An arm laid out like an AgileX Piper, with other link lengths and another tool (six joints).
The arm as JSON. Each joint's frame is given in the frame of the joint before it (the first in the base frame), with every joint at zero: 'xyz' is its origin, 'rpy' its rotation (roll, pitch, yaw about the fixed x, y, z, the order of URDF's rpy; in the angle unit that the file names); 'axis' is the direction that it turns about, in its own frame. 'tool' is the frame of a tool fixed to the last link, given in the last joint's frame.
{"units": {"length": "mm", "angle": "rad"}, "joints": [
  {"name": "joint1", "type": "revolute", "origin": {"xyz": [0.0, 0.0, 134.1], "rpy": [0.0, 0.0, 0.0]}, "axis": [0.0, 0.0, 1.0]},
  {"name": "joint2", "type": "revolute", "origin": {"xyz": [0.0, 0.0, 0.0], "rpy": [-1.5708, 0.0, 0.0]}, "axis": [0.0, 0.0, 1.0]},
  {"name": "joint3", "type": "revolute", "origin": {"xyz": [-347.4, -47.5, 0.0], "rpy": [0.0, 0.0, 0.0]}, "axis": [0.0, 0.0, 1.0]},
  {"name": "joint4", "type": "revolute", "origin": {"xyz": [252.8, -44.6, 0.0], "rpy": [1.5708, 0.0, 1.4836]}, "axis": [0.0, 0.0, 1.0]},
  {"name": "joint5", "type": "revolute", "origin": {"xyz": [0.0, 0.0, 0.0], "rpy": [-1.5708, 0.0, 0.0]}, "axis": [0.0, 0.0, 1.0]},
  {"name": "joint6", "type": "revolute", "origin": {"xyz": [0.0, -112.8, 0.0], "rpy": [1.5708, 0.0, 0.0]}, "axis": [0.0, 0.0, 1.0]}
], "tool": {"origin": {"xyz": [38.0, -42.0, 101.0], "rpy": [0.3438, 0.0, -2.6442]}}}
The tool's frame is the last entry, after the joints.
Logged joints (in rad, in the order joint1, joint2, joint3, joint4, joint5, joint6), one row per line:
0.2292 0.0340 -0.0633 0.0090 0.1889 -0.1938
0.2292 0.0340 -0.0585 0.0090 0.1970 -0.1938
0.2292 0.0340 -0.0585 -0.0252 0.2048 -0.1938
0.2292 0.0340 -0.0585 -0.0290 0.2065 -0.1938
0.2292 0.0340 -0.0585 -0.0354 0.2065 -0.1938
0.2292 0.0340 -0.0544 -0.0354 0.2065 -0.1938
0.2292 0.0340 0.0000 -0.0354 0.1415 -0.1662
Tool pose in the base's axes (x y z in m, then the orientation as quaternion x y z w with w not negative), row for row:
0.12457 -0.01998 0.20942 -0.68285 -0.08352 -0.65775 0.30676
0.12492 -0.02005 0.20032 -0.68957 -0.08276 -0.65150 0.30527
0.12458 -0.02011 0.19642 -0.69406 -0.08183 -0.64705 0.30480
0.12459 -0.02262 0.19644 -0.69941 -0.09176 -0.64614 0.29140
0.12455 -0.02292 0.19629 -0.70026 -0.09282 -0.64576 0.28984
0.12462 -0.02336 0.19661 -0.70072 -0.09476 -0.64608 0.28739
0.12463 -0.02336 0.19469 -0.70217 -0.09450 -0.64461 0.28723
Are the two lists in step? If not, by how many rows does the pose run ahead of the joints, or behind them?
The pose runs 1 row behind the joints: the pose in row i belongs to the joints in row i - 1.
